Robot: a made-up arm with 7 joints. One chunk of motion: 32 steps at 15 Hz.
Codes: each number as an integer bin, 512 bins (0 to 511) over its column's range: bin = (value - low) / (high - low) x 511, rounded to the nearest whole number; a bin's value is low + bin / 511 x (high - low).
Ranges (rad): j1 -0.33..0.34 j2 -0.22..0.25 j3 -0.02..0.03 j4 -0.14..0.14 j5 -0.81..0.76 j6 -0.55..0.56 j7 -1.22..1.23
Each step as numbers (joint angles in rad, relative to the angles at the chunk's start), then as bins.
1 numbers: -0.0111 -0.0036 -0.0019 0.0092 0.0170 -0.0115 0.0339
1 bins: 243 235 185 272 269 248 262
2 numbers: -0.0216 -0.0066 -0.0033 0.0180 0.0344 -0.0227 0.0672
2 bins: 235 232 171 288 275 243 268
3 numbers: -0.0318 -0.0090 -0.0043 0.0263 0.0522 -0.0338 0.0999
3 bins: 227 229 160 303 281 238 275
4 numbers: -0.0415 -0.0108 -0.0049 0.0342 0.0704 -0.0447 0.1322
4 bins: 220 227 154 318 287 233 282
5 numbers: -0.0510 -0.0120 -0.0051 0.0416 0.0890 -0.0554 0.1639
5 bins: 213 226 152 331 293 228 289
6 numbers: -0.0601 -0.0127 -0.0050 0.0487 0.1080 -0.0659 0.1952
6 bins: 206 225 153 344 299 223 295
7 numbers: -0.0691 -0.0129 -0.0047 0.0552 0.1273 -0.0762 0.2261
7 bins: 199 225 156 356 305 218 302
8 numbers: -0.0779 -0.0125 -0.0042 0.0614 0.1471 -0.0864 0.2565
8 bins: 192 226 161 368 312 213 308
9 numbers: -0.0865 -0.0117 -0.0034 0.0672 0.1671 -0.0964 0.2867
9 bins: 186 226 170 378 318 209 314
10 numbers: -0.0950 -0.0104 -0.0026 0.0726 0.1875 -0.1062 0.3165
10 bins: 179 228 178 388 325 204 320
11 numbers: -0.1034 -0.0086 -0.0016 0.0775 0.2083 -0.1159 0.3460
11 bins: 173 230 188 397 331 200 327
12 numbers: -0.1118 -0.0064 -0.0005 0.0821 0.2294 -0.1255 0.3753
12 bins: 166 232 199 405 338 195 333
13 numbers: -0.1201 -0.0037 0.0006 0.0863 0.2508 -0.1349 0.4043
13 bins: 160 235 211 413 345 191 339
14 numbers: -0.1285 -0.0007 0.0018 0.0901 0.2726 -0.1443 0.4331
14 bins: 154 238 223 420 352 187 345
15 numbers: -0.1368 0.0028 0.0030 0.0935 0.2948 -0.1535 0.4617
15 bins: 147 242 235 426 360 183 351
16 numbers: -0.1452 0.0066 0.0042 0.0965 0.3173 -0.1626 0.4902
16 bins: 141 246 247 432 367 178 357
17 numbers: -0.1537 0.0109 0.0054 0.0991 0.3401 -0.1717 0.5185
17 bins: 134 251 260 436 374 174 363
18 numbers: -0.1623 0.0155 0.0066 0.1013 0.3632 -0.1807 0.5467
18 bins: 128 256 272 440 382 170 368
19 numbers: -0.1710 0.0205 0.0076 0.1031 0.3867 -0.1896 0.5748
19 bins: 121 261 282 444 389 166 374
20 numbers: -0.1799 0.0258 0.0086 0.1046 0.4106 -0.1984 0.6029
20 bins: 114 267 292 446 397 162 380
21 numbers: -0.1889 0.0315 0.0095 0.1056 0.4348 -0.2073 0.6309
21 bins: 108 273 301 448 405 158 386
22 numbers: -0.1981 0.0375 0.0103 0.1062 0.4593 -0.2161 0.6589
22 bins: 101 280 310 449 413 154 392
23 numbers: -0.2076 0.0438 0.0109 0.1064 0.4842 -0.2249 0.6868
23 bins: 93 287 316 450 421 150 398
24 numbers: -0.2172 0.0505 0.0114 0.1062 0.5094 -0.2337 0.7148
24 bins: 86 294 321 449 429 146 404
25 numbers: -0.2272 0.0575 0.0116 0.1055 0.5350 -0.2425 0.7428
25 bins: 78 302 323 448 438 142 409
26 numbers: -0.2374 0.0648 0.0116 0.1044 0.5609 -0.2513 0.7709
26 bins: 71 310 323 446 446 138 415
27 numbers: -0.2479 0.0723 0.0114 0.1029 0.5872 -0.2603 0.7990
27 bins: 63 318 321 443 455 133 421
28 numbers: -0.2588 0.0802 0.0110 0.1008 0.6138 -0.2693 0.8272
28 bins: 54 326 317 439 463 129 427
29 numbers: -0.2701 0.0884 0.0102 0.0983 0.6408 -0.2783 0.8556
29 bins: 46 335 309 435 472 125 433
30 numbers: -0.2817 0.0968 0.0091 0.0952 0.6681 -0.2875 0.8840
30 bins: 37 344 297 429 481 121 439
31 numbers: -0.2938 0.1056 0.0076 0.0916 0.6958 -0.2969 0.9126
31 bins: 28 354 282 423 490 117 445
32 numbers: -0.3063 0.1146 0.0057 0.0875 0.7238 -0.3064 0.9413
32 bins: 18 364 263 415 499 112 451
